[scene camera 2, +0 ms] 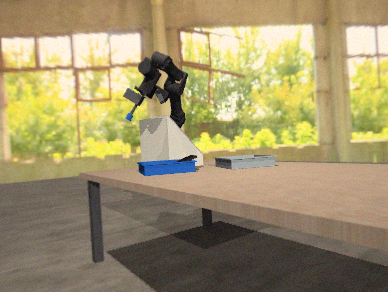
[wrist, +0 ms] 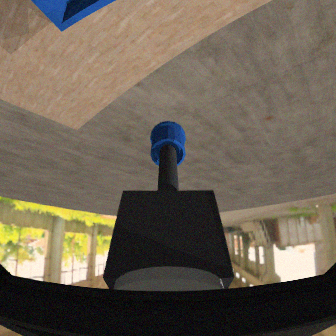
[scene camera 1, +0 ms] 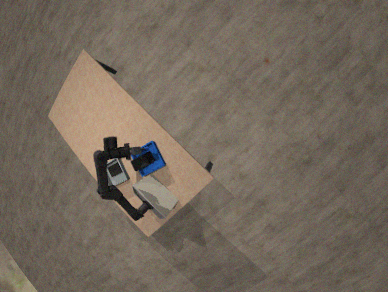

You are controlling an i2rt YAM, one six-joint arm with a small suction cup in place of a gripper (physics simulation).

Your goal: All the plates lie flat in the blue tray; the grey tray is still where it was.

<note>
The suction cup [wrist: 165, 130] holds nothing. The cup is 29 cm from the middle of a blue tray [scene camera 2: 149, 168], above it. Also in view: a grey tray [scene camera 2: 243, 161].
The wrist view does not show the grey tray: it is out of frame.
</note>
